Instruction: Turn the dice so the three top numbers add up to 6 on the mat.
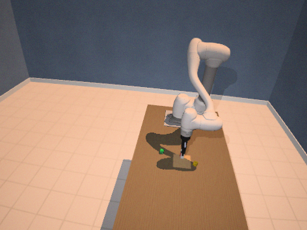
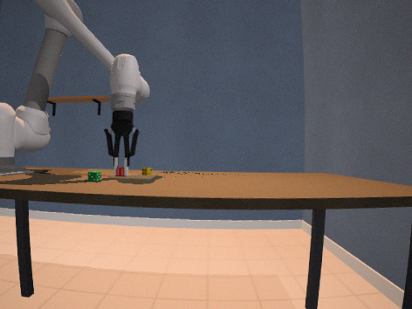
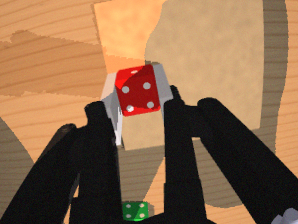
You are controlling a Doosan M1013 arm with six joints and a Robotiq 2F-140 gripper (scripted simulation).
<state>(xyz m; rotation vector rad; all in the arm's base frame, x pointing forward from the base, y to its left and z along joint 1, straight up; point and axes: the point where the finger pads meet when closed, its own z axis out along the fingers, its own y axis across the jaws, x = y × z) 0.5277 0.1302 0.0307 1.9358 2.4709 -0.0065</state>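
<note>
Right now the red die is 20 mm below my hand. Also, from my hand: yellow die: 50 mm ahead, 120 mm to the left, 20 mm below; then tan mat: 50 mm ahead, 10 mm to the left, 40 mm below; then green die: 170 mm to the right, 20 mm below.
</note>
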